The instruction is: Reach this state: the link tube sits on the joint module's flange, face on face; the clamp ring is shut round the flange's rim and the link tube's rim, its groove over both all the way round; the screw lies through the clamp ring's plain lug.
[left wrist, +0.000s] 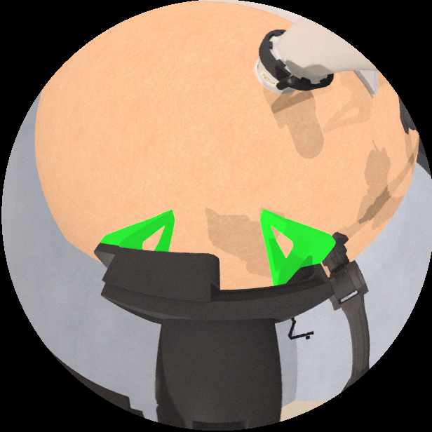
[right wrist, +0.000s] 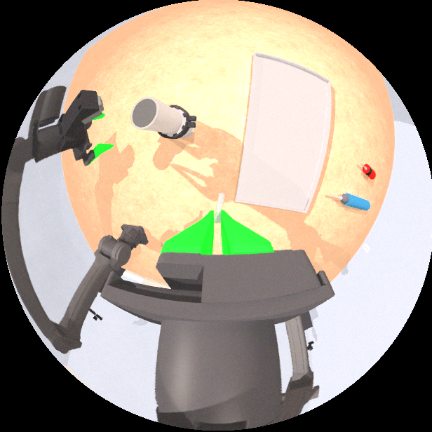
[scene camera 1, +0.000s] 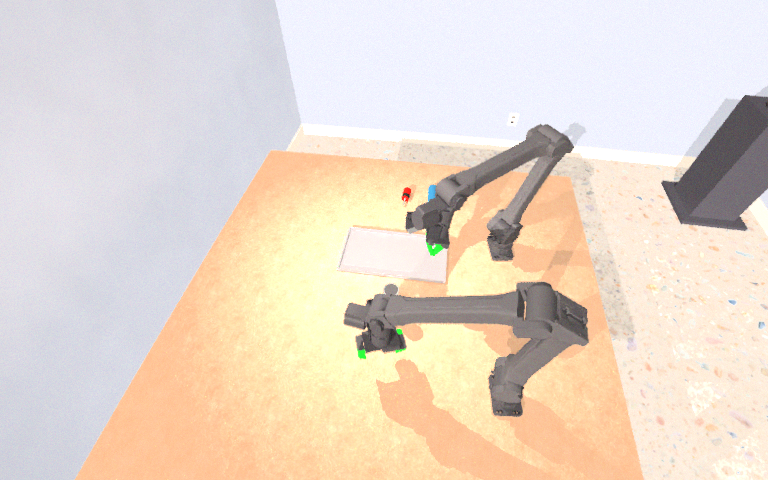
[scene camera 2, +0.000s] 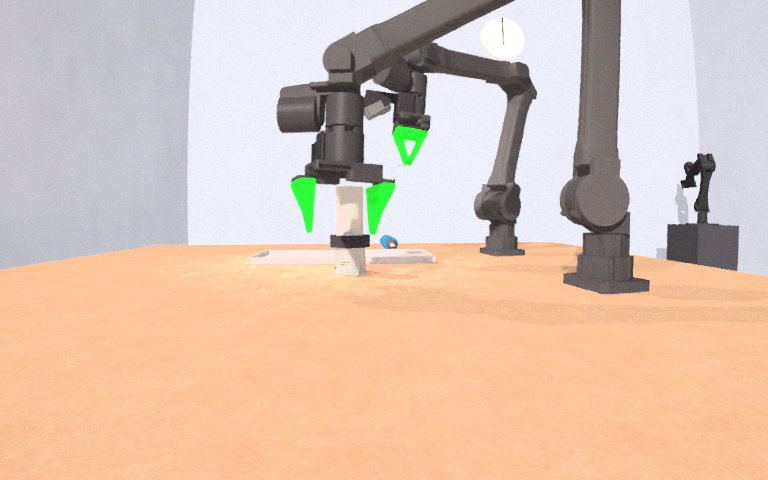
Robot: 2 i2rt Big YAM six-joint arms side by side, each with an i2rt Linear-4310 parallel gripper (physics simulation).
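Where they show: left gripper, fingertip midpoint: [scene camera 1: 380, 354] [scene camera 2: 341, 233]; right gripper, fingertip midpoint: [scene camera 1: 432, 254] [scene camera 2: 407, 165]; left arm's base, origin of the base link: [scene camera 1: 504, 395] [scene camera 2: 604, 287]; right arm's base, origin of the base link: [scene camera 1: 499, 248] [scene camera 2: 501, 254].
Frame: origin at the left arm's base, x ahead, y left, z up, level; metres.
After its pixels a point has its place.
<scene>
The pale link tube [scene camera 1: 390, 289] {x 0.362, y -0.268, z 0.160 m} [scene camera 2: 349, 209] {x 0.361, y -0.242, z 0.118 m} [left wrist: 325, 45] [right wrist: 167, 117] stands upright on the white joint module [scene camera 2: 350, 263] {x 0.361, y -0.239, z 0.021 m} [left wrist: 265, 79]. The black clamp ring [scene camera 2: 350, 241] {x 0.362, y -0.223, z 0.061 m} [left wrist: 267, 55] lies round their joint; its two lugs face the right gripper's side, close together, in the right wrist view. How its groove sits on the rims is too small to tell. My left gripper [scene camera 1: 381, 352] {x 0.385, y -0.083, z 0.081 m} [scene camera 2: 340, 232] {x 0.385, y -0.083, z 0.081 m} [left wrist: 217, 214] [right wrist: 107, 130] is open and empty, beside the tube and above the table. My right gripper [scene camera 1: 434, 253] {x 0.228, y -0.378, z 0.213 m} [scene camera 2: 407, 163] {x 0.228, y -0.378, z 0.213 m} [right wrist: 217, 214] is shut on the pale screw [right wrist: 220, 201], high above the table.
A shallow pale tray [scene camera 1: 385, 254] {x 0.394, y -0.530, z 0.004 m} [scene camera 2: 288, 257] {x 0.483, y -0.437, z 0.016 m} [right wrist: 285, 130] lies beside the module. A red screwdriver [scene camera 1: 406, 193] {x 0.315, y -0.861, z 0.035 m} [right wrist: 369, 171] and a blue one [scene camera 1: 432, 191] {x 0.197, y -0.873, z 0.041 m} [scene camera 2: 388, 241] {x 0.212, y -0.751, z 0.029 m} [right wrist: 356, 201] lie beyond it. The left forearm spans the table near the tube in scene camera 1.
</scene>
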